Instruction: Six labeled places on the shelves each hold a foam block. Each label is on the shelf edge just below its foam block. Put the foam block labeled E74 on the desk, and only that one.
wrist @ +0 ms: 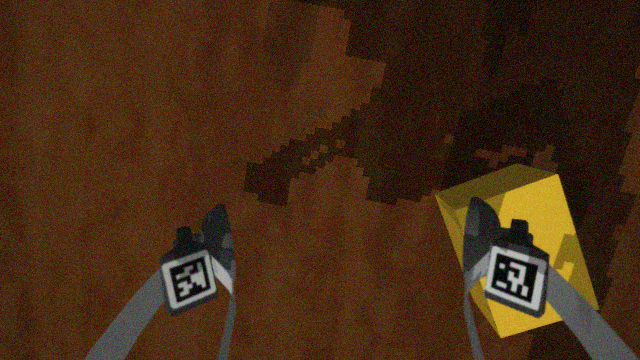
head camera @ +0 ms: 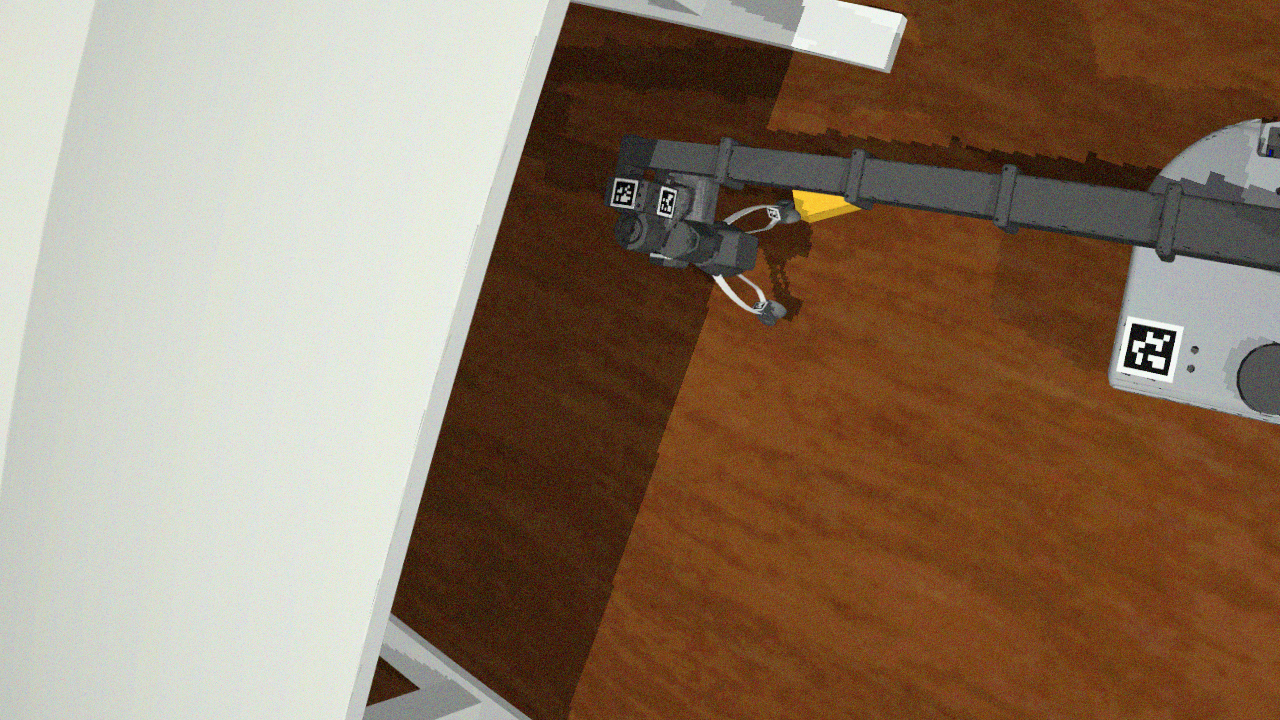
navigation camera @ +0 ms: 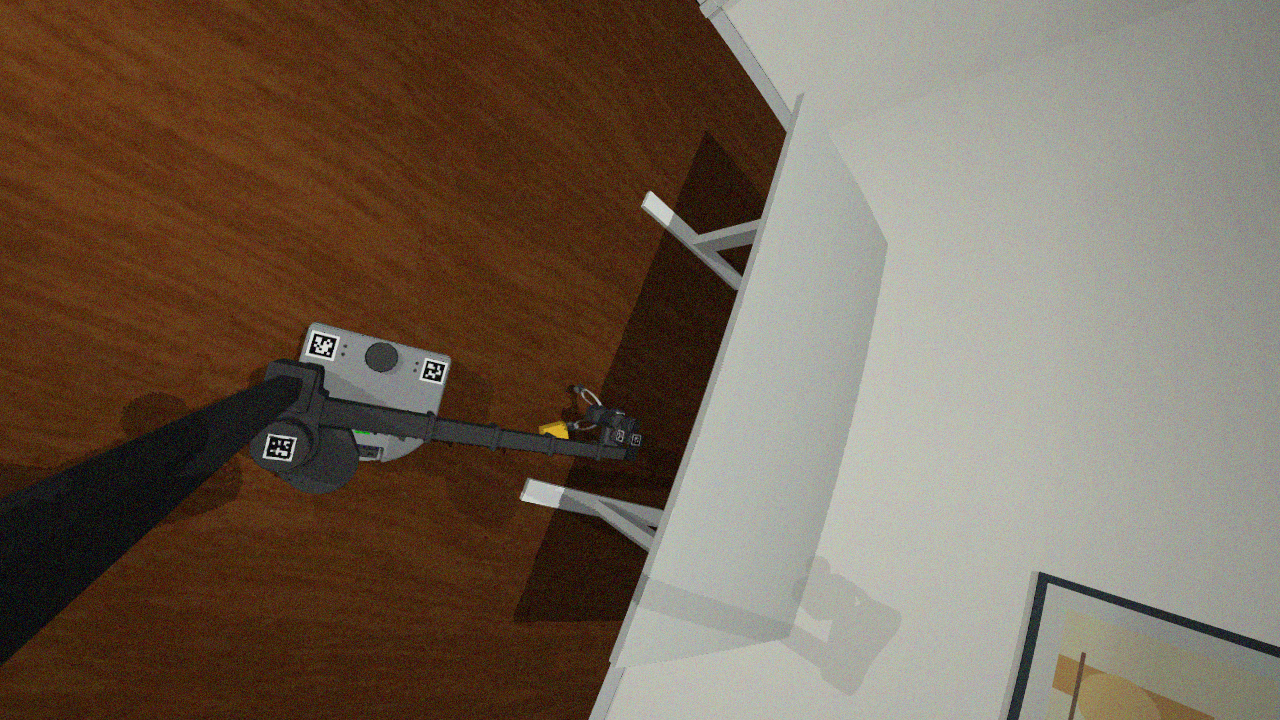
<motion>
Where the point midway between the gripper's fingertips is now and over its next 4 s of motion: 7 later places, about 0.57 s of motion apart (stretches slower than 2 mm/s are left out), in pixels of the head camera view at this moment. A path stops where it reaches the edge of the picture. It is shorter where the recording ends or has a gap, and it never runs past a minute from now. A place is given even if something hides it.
The gripper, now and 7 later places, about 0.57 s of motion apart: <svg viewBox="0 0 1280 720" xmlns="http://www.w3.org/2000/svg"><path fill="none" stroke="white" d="M785 264L795 265L810 268L809 265L794 240L790 233L794 212L796 198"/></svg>
</motion>
